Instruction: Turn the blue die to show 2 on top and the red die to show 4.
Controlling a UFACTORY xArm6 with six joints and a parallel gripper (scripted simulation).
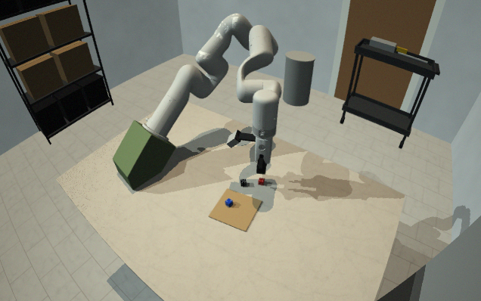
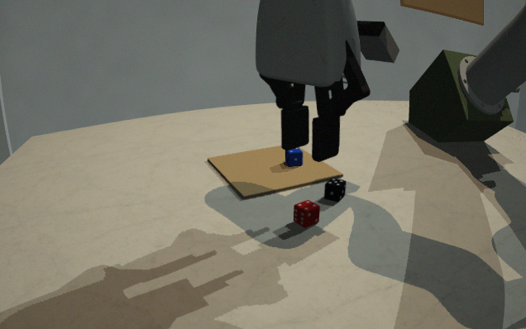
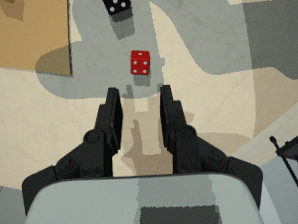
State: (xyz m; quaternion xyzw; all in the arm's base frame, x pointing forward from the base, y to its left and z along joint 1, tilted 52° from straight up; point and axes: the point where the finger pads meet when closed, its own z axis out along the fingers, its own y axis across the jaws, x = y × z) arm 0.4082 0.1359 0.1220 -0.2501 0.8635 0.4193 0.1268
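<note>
Right now the red die is 9 cm below my hand. Round my hand: blue die 2 cm behind, 15 cm to the right, 8 cm below; then tan mat 1 cm ahead, 15 cm to the right, 9 cm below; then black die 4 cm behind, 5 cm to the right, 9 cm below.
</note>
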